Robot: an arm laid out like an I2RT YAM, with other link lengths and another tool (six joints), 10 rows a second.
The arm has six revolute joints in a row. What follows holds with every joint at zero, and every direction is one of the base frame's. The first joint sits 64.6 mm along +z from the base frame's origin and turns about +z. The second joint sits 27.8 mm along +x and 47.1 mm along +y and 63.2 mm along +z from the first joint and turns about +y. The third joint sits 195.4 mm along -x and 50.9 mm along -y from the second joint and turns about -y. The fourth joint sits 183.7 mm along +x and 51.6 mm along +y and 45 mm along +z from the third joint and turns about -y. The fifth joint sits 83.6 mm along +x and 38.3 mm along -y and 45.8 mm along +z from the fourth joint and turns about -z. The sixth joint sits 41.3 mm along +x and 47 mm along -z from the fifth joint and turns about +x. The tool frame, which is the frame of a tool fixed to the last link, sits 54 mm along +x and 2 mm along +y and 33 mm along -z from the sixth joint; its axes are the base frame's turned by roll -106.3, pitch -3.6 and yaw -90 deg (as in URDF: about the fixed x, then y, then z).
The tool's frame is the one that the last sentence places.
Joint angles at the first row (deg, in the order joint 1, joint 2, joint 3, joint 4, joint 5, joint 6):
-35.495 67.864 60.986 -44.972 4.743 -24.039
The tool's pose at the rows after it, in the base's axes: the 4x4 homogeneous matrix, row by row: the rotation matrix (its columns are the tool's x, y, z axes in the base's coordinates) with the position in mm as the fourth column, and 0 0 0 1 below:
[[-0.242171, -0.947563, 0.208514, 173.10], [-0.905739, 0.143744, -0.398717, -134.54], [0.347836, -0.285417, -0.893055, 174.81], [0, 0, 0, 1]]
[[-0.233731, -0.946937, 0.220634, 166.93], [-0.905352, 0.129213, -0.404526, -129.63], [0.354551, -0.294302, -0.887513, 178.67], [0, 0, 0, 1]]
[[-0.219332, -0.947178, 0.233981, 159.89], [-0.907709, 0.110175, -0.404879, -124.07], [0.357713, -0.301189, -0.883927, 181.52], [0, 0, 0, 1]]
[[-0.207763, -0.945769, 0.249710, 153.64], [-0.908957, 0.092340, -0.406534, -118.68], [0.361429, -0.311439, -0.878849, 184.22], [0, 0, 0, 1]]
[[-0.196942, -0.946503, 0.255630, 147.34], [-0.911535, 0.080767, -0.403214, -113.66], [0.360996, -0.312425, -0.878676, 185.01], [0, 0, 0, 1]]
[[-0.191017, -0.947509, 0.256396, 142.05], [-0.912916, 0.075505, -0.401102, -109.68], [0.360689, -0.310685, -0.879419, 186.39], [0, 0, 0, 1]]
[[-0.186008, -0.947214, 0.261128, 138.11], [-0.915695, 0.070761, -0.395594, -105.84], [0.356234, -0.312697, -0.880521, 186.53], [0, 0, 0, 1]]
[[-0.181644, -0.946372, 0.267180, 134.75], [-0.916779, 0.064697, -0.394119, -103.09], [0.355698, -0.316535, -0.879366, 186.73], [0, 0, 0, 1]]
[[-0.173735, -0.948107, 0.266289, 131.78], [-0.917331, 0.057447, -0.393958, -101.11], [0.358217, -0.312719, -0.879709, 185.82], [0, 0, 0, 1]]
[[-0.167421, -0.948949, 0.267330, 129.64], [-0.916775, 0.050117, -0.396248, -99.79], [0.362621, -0.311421, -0.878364, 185.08], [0, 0, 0, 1]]
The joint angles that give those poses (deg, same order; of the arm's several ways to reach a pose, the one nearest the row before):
-35.356 65.126 59.972 -46.039 4.319 -24.597
-35.264 62.235 59.256 -47.481 4.067 -25.193
-35.324 59.149 58.397 -49.172 3.367 -26.067
-35.290 56.146 57.599 -50.652 2.742 -26.751
-35.327 53.704 56.891 -52.321 2.221 -27.283
-35.326 51.944 56.774 -54.060 2.024 -27.551
-35.264 50.368 56.365 -55.256 1.607 -27.597
-35.325 48.899 55.915 -56.072 1.237 -27.837
-35.331 47.837 55.384 -56.724 1.143 -28.295
-35.325 46.905 54.847 -57.037 1.113 -28.734

